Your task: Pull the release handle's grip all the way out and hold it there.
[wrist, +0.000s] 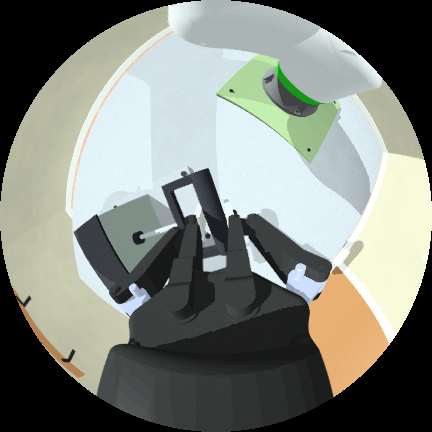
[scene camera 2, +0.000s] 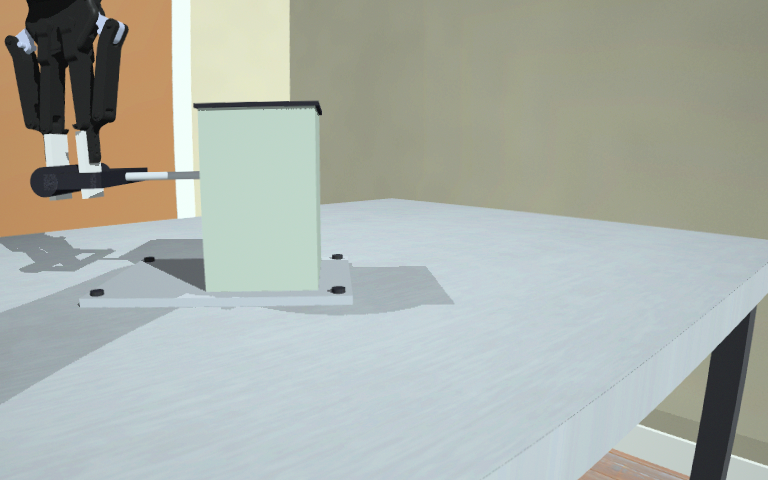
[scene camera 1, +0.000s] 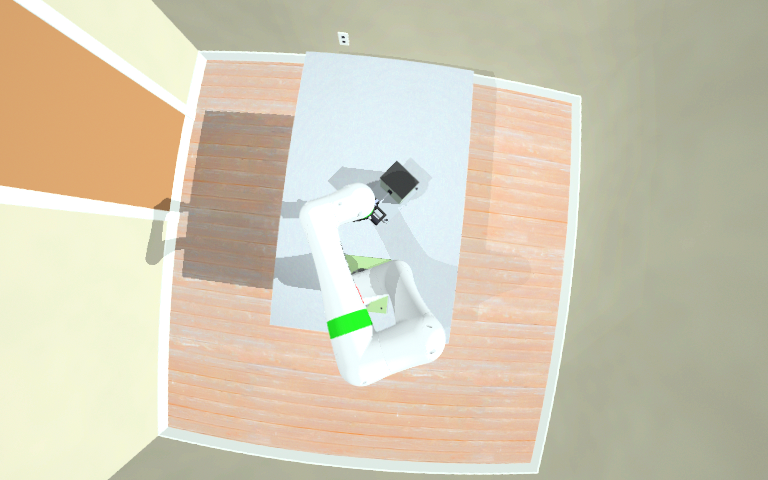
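The release handle's black grip (scene camera 2: 73,180) (wrist: 210,202) is a D-shaped frame with a thick round bar, level and held away from the box. A light metal rod (scene camera 2: 148,176) (wrist: 159,231) shows between the grip and the pale green box (scene camera 2: 260,198) (wrist: 131,229), which has a black lid (scene camera 1: 399,181). My gripper (scene camera 2: 73,181) (wrist: 213,209) points down and is shut on the grip's bar, with one white fingertip pad on each side of it. In the top scene view the grip is partly hidden by the arm.
The box stands on a grey base plate (scene camera 2: 169,302) with black bolts, on the pale table (scene camera 1: 385,107) (scene camera 2: 396,367). The arm's light green mounting plate (scene camera 1: 370,261) (wrist: 260,107) is on the same table. The white arm (scene camera 1: 331,266) reaches over the table. A wall lies past the table's far end.
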